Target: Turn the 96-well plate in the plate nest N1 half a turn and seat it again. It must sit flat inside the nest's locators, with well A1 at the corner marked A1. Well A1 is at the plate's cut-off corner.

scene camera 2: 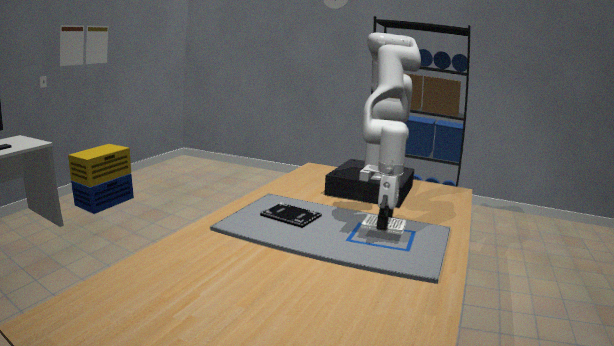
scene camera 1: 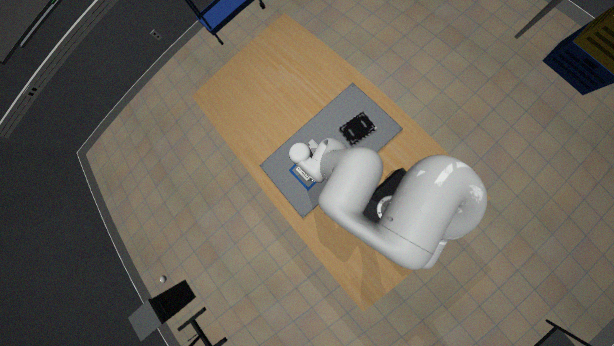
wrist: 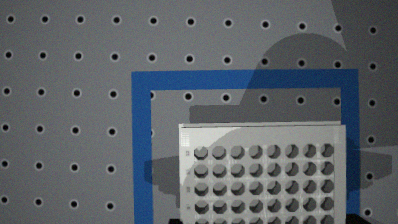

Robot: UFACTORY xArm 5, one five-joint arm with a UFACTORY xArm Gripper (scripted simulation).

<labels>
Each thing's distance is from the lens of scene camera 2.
black plate nest (scene camera 2: 290,212): 130 cm
</labels>
